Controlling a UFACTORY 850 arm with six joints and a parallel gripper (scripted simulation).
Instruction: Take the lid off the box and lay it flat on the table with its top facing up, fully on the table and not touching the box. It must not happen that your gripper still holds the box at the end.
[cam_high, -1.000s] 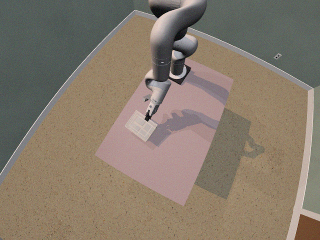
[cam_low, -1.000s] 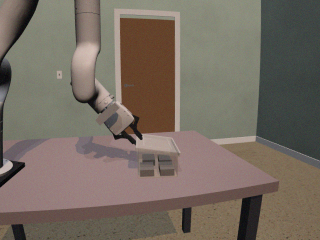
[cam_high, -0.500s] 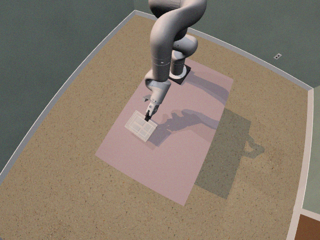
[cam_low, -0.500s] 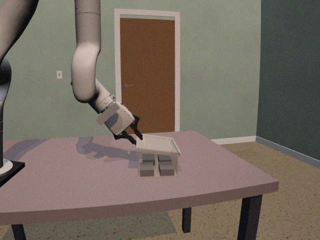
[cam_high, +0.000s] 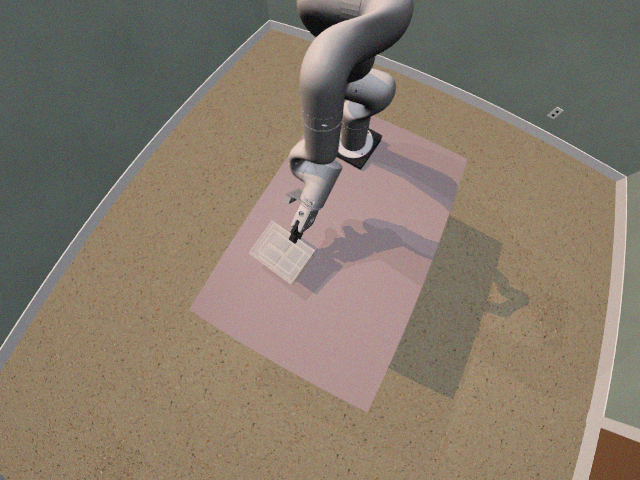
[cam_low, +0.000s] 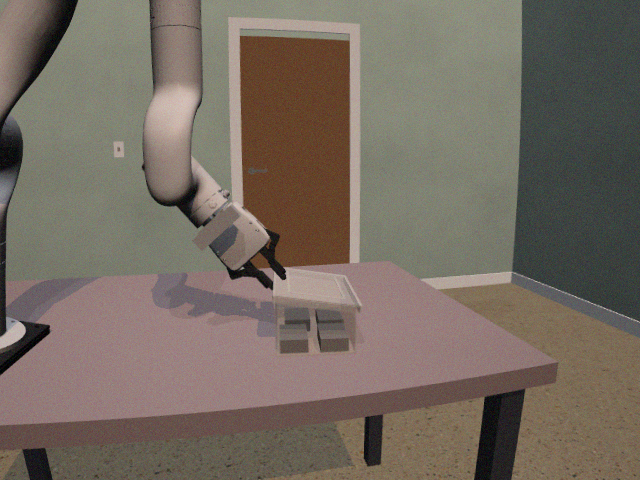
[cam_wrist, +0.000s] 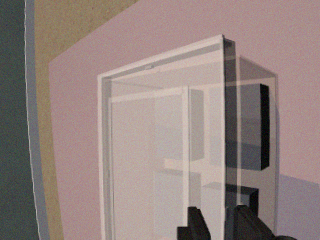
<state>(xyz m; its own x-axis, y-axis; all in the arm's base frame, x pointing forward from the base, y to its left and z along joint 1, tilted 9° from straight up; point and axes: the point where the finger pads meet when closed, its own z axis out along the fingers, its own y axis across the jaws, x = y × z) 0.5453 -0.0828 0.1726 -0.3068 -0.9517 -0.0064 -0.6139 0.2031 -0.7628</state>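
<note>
Now: hand 70 mm short of the see-through lid, 40 mm to the left of it and 20 mm above it. The rest, counted from my hand: clear plastic box (80 mm below, 70 mm ahead, 30 mm to the right).
</note>
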